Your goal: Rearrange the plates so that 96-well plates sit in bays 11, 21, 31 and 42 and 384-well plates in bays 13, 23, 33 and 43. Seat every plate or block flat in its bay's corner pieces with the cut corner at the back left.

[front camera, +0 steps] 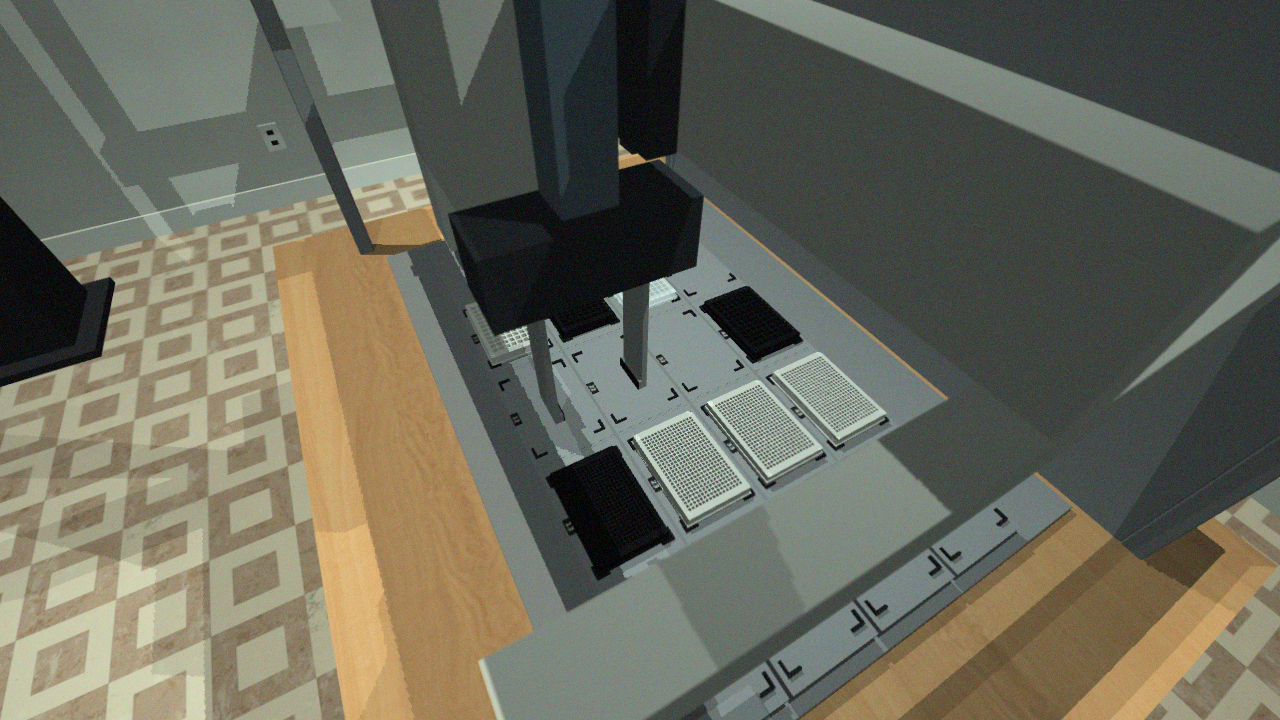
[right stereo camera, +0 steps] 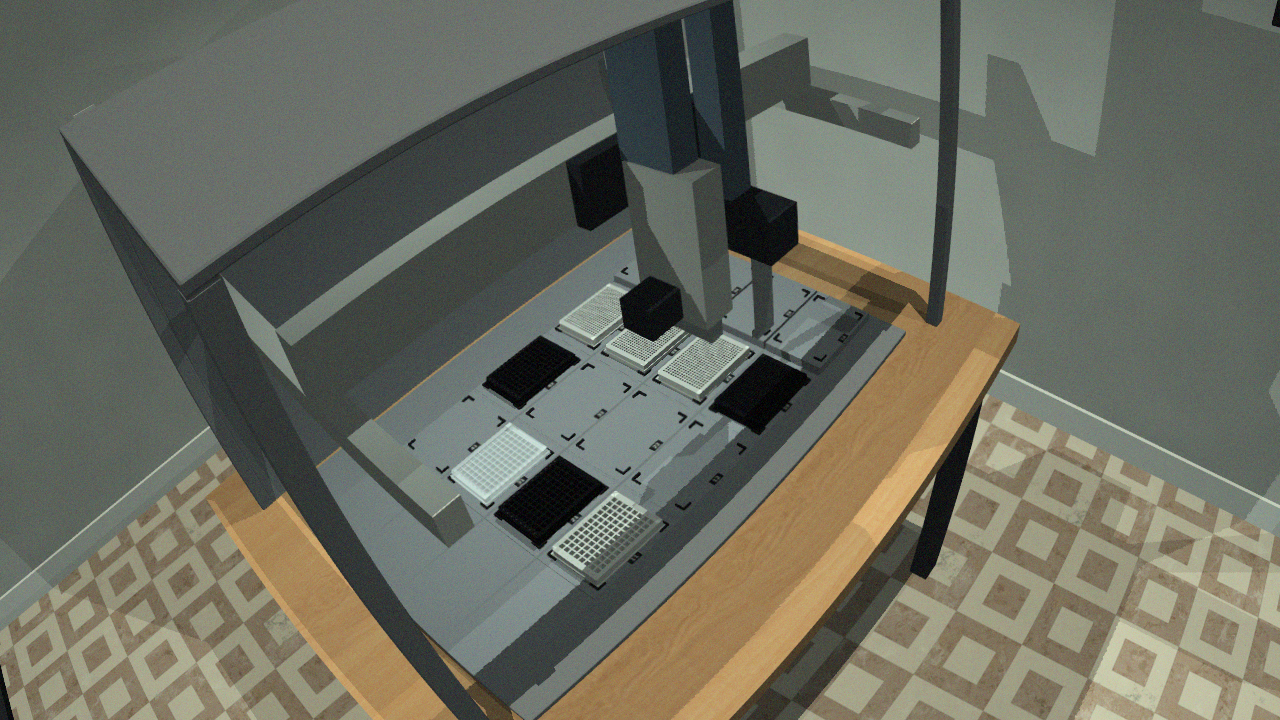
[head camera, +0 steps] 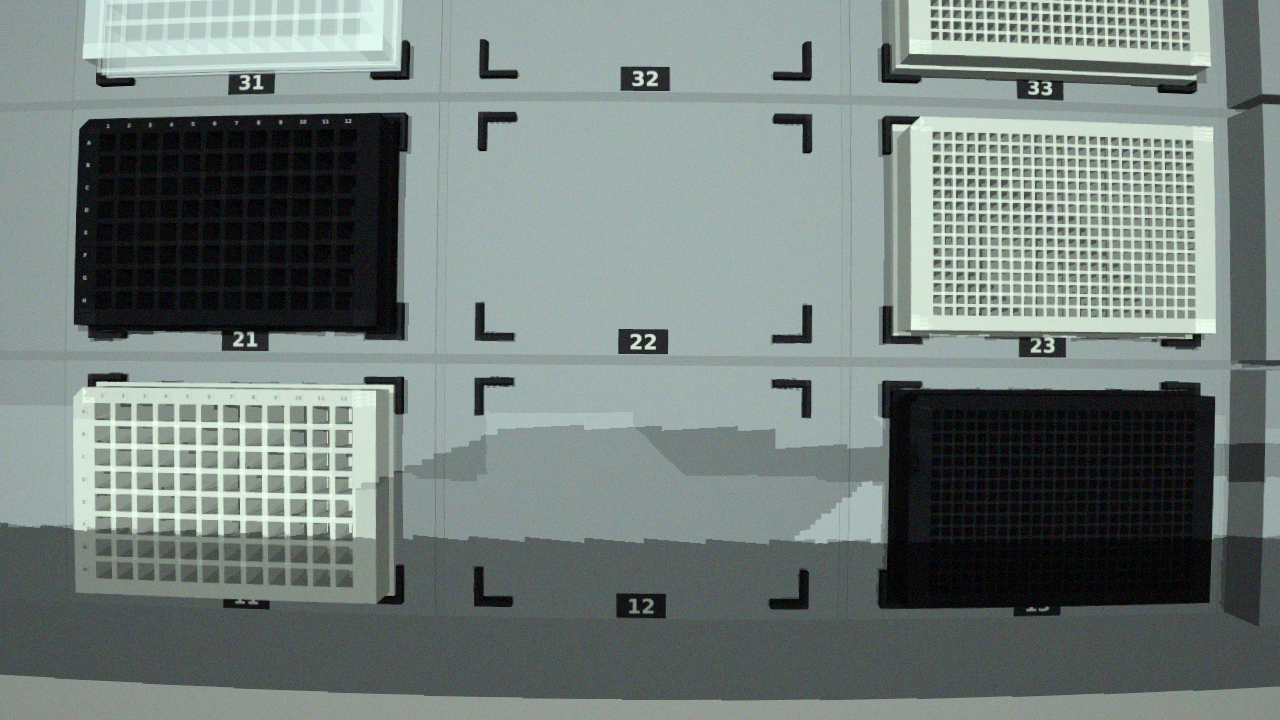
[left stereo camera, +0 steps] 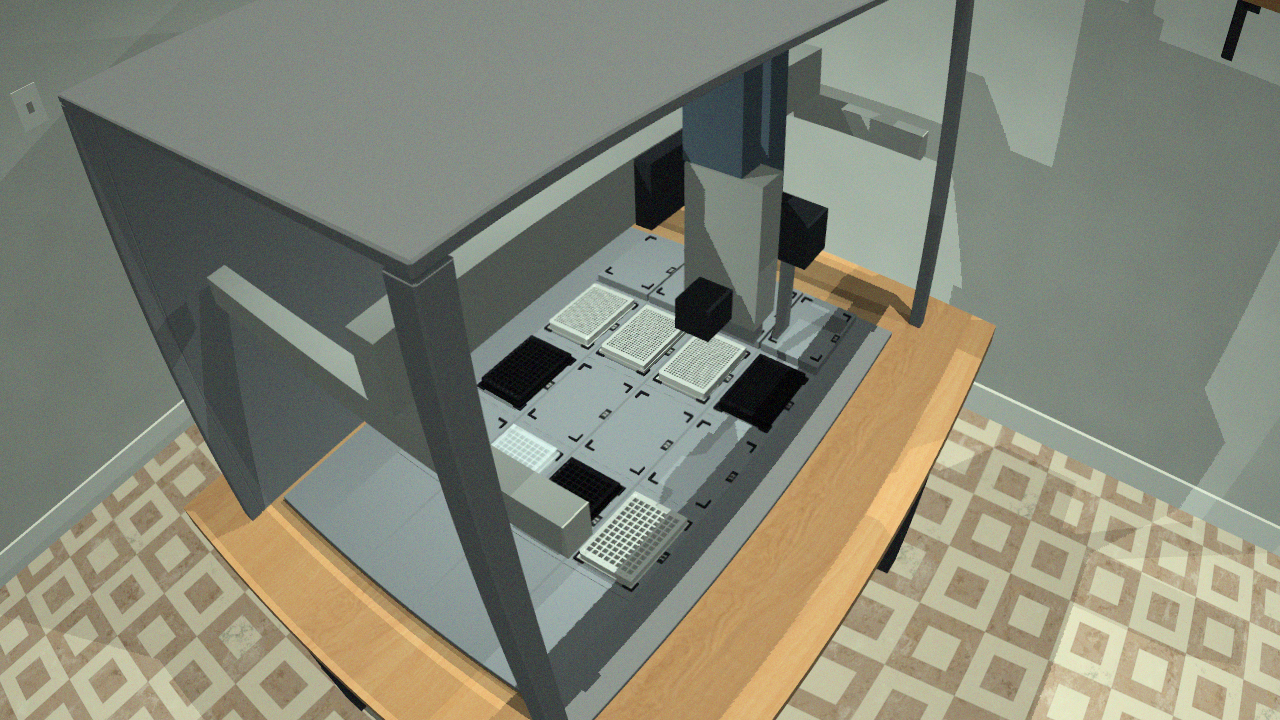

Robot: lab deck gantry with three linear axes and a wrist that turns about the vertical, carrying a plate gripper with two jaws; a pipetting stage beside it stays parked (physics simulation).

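Places are measured from the robot's base along level axes (x right, y up, z back), in metres.
Pixels of known places: gripper, fingertip midpoint: [front camera: 593,391] [right stereo camera: 737,319]; robot's base at its link origin: [front camera: 465,312] [right stereo camera: 598,588] [head camera: 102,583] [left stereo camera: 631,589].
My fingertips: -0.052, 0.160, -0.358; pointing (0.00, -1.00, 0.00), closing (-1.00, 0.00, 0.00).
Observation:
Ahead of a thing's pixels: the offset from my fingertips to its top centre, as dx, dy, dz. "spot": to the spot under its first point.
A white 96-well plate {+0.009, -0.146, +0.294} [front camera: 505,335] [head camera: 223,492] lies in bay 11, a black one {-0.098, -0.146, +0.294} [head camera: 232,223] [right stereo camera: 550,498] in bay 21, a pale clear one {-0.205, -0.146, +0.294} [head camera: 241,26] [right stereo camera: 499,462] in bay 31, and a black plate {-0.312, -0.146, +0.130} [front camera: 750,322] [left stereo camera: 526,370] in bay 42. A black 384-well plate {+0.009, -0.146, -0.034} [front camera: 608,510] [head camera: 1051,501] lies in bay 13; white ones lie in bay 23 {spot: -0.095, -0.146, -0.043} [front camera: 691,467] [head camera: 1065,223], bay 33 {spot: -0.201, -0.146, -0.041} [front camera: 763,429] and bay 43 {spot: -0.308, -0.146, -0.041} [front camera: 829,396]. All look flat. Cut corners show back left in bays 11, 21 and 23. My gripper [front camera: 596,402] is open and empty, raised above the deck.
Bays 12, 22 and 32 show bare corner pieces in the head view. A grey beam [front camera: 626,626] crosses the front view. The enclosure's corner post {spot: +0.167, +0.419, +0.622} [left stereo camera: 465,447] hides part of the deck in the left stereo view. A raised strip of bays {spot: +0.016, -0.145, -0.181} [left stereo camera: 810,335] lies beyond the 384-well plates.

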